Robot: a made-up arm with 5 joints.
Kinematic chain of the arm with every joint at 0, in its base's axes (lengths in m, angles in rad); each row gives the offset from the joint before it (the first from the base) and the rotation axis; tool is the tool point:
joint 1: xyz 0 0 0.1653 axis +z
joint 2: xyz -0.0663 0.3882 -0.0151 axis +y
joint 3: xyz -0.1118 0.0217 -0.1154 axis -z
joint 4: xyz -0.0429 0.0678 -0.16 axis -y
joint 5: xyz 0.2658 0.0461 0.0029 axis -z
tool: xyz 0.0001 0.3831 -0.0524
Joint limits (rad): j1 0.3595..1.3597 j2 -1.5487..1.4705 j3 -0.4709..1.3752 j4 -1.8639..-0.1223 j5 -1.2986..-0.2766
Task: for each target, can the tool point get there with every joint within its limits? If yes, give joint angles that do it. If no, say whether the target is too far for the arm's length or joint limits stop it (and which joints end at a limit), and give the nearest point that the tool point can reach.
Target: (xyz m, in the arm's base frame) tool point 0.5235 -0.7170 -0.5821
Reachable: no: joint limits stop it (at a limit: joint 1, joint 3, joint 4, joint 5) | nearest point -0.4627 -0.2756 -0.2683 | short by 1.125 m
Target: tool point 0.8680 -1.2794 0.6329
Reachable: no: too far | nearest point -0.6245 -0.3627 0.3520 | short by 1.774 m
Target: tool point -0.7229 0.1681 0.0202
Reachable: yes | joints 0.9622 0.9960 0.8449 -0.8218 -1.1640
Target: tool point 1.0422 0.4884 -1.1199
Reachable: no: too far | nearest point 0.1375 0.5464 -0.2551 | short by 1.253 m
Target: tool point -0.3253 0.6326 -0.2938
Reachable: yes | joints 0.5497 0.3320 1.1081 -1.6693 -0.4167
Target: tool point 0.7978 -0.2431 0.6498
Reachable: no: joint limits stop it (at a limit: joint 1, joint 3, joint 4, joint 5) | nearest point 0.1965 0.4955 0.4417 | short by 0.975 m
